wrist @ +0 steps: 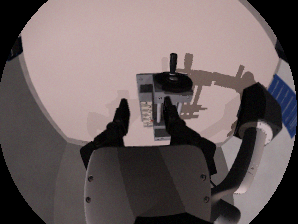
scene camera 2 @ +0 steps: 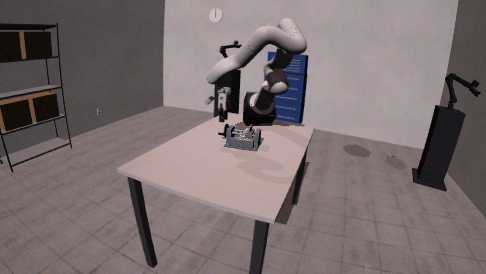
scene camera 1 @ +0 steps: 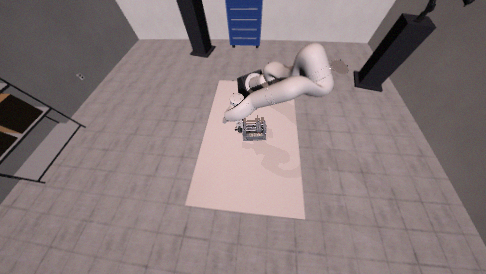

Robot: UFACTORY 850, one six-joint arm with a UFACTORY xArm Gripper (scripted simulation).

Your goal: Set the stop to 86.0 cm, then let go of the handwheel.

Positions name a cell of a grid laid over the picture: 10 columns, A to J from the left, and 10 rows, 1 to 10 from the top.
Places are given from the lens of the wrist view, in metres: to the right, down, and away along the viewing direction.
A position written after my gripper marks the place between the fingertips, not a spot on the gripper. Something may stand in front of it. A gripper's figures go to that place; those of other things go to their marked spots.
my gripper (wrist: E5): 0.00, -0.01, 0.14
grey stop fixture (wrist: F5): 0.01, -0.05, 0.24
